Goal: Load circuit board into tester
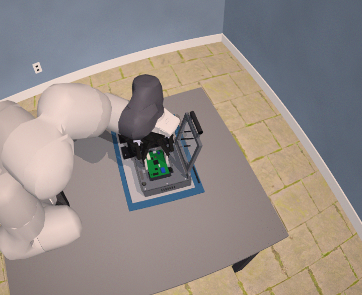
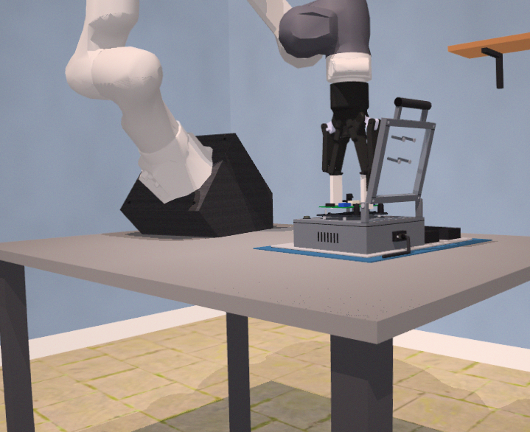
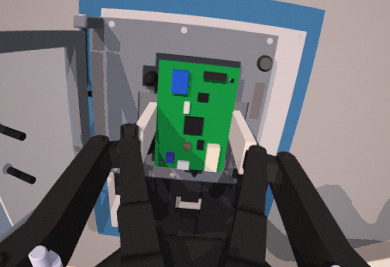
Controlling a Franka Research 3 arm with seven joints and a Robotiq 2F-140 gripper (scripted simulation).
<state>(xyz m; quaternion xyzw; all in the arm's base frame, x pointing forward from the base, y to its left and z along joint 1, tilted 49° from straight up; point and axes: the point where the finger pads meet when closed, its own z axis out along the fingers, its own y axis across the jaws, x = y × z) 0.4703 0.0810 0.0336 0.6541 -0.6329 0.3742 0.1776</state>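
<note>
Now: hand 20 mm above the green circuit board. From my hand the other things lie so: black nest (10 mm ahead, 10 mm to the left, 30 mm below); then tester lid (120 mm ahead, 10 mm to the right, 80 mm above).
</note>
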